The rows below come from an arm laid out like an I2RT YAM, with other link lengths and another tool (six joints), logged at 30 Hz.
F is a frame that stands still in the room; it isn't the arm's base.
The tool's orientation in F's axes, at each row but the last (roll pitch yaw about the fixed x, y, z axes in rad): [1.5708 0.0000 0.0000]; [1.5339 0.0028 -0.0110]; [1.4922 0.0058 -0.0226]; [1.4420 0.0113 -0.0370]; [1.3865 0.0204 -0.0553]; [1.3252 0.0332 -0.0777]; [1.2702 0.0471 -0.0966]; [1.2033 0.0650 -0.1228]
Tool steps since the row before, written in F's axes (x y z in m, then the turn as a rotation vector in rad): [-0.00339 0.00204 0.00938 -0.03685 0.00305 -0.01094]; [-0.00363 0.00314 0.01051 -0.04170 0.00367 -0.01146]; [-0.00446 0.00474 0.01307 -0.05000 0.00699 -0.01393]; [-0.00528 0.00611 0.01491 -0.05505 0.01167 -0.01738]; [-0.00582 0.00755 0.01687 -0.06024 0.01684 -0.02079]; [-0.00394 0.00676 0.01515 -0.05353 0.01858 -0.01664]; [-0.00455 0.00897 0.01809 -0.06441 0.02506 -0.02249]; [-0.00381 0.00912 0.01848 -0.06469 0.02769 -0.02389]
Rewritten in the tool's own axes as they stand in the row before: [-0.00339 0.00938 -0.00204 -0.03685 -0.01094 -0.00305]; [-0.00369 0.01061 -0.00271 -0.04171 -0.01145 -0.00364]; [-0.00464 0.01337 -0.00360 -0.05006 -0.01372 -0.00696]; [-0.00567 0.01548 -0.00395 -0.05524 -0.01662 -0.01186]; [-0.00657 0.01778 -0.00403 -0.06064 -0.01919 -0.01729]; [-0.00495 0.01611 -0.00260 -0.05423 -0.01440 -0.01842]; [-0.00624 0.01953 -0.00283 -0.06539 -0.01890 -0.02547]; [-0.00609 0.02000 -0.00150 -0.06590 -0.01932 -0.02839]
